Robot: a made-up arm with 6 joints. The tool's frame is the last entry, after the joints. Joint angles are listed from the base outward. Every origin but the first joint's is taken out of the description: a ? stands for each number. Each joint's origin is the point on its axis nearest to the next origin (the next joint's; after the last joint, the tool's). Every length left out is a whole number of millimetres.
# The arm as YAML. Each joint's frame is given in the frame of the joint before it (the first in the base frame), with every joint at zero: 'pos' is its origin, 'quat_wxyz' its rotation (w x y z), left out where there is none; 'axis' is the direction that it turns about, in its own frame. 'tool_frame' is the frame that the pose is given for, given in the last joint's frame.
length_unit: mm
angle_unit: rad
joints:
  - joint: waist
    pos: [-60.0, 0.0, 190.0]
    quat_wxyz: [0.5, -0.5, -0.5, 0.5]
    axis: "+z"
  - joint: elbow
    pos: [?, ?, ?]
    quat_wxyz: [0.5, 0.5, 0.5, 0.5]
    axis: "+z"
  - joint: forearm
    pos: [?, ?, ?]
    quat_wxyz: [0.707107, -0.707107, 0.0, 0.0]
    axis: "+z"
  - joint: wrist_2
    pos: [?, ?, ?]
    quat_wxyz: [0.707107, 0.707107, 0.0, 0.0]
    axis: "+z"
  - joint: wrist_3
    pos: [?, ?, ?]
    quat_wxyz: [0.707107, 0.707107, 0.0, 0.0]
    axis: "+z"
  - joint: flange
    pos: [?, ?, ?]
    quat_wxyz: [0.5, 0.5, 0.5, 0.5]
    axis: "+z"
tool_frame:
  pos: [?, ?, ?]
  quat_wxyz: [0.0, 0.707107, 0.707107, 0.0]
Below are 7 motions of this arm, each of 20 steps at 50 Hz.
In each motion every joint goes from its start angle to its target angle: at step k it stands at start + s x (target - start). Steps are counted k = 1, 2, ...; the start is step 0. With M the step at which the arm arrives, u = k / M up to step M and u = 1 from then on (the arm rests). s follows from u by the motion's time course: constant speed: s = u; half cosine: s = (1 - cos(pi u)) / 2; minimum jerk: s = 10 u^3 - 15 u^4 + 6 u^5.
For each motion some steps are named. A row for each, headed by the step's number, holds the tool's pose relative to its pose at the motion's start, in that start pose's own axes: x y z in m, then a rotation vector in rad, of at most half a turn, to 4 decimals.
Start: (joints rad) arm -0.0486 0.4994 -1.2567 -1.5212 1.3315 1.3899
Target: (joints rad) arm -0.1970 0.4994 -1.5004 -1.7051 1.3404 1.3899
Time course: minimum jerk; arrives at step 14
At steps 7, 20:
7: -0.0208 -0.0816 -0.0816 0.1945 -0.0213 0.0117
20: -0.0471 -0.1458 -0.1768 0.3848 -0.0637 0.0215

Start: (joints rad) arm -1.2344 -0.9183 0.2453 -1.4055 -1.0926 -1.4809
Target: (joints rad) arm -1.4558 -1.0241 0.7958 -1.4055 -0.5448 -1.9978
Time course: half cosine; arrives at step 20
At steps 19, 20:
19: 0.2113 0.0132 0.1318 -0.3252 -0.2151 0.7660
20: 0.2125 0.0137 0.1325 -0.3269 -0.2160 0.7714

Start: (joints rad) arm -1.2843 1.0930 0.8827 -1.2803 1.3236 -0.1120
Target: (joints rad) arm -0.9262 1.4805 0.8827 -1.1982 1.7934 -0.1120
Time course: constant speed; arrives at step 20
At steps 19, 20:
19: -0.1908 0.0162 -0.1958 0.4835 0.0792 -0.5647
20: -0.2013 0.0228 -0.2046 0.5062 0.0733 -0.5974

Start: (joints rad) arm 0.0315 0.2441 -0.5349 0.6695 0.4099 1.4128
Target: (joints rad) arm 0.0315 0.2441 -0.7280 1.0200 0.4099 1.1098
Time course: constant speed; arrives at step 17
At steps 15, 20:
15: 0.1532 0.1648 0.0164 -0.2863 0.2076 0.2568
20: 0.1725 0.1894 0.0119 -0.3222 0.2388 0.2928

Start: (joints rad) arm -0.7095 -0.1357 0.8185 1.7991 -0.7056 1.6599
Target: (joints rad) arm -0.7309 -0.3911 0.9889 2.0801 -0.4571 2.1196
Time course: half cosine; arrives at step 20
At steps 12, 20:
12: 0.0194 0.0076 -0.0340 -0.1673 0.2865 -0.2941
20: 0.0362 0.0252 -0.0507 -0.2914 0.4263 -0.4348

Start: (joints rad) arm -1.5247 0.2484 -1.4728 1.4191 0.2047 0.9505
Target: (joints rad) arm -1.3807 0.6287 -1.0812 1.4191 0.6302 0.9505
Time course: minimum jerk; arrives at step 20
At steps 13, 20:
13: -0.0829 -0.2279 -0.2606 0.4264 0.3717 -0.4253
20: -0.1323 -0.2644 -0.3404 0.5687 0.4738 -0.5521

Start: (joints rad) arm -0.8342 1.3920 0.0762 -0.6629 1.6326 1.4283
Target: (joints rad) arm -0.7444 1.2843 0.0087 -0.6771 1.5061 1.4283
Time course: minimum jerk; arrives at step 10
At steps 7, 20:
7: 0.0174 -0.0018 0.0135 0.0664 -0.1334 0.0992
20: 0.0206 -0.0022 0.0163 0.0794 -0.1596 0.1180

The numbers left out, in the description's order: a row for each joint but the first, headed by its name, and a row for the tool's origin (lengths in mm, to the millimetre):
elbow: 170.0 10.0 0.0
forearm: 240.0 -220.0 0.0
wrist_2: 40.0 160.0 0.0
wrist_3: -310.0 -30.0 0.0
flange: -130.0 -110.0 0.0
tool: -300.0 10.0 0.0

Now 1 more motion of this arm.
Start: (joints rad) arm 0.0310 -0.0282 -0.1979 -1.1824 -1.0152 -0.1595
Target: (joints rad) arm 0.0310 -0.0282 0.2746 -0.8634 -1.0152 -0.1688
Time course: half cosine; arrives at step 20
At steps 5, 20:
5: 0.0513 0.0034 0.0216 -0.0320 -0.0245 0.0745
20: 0.3080 0.1219 0.1957 -0.2732 -0.1363 0.4888

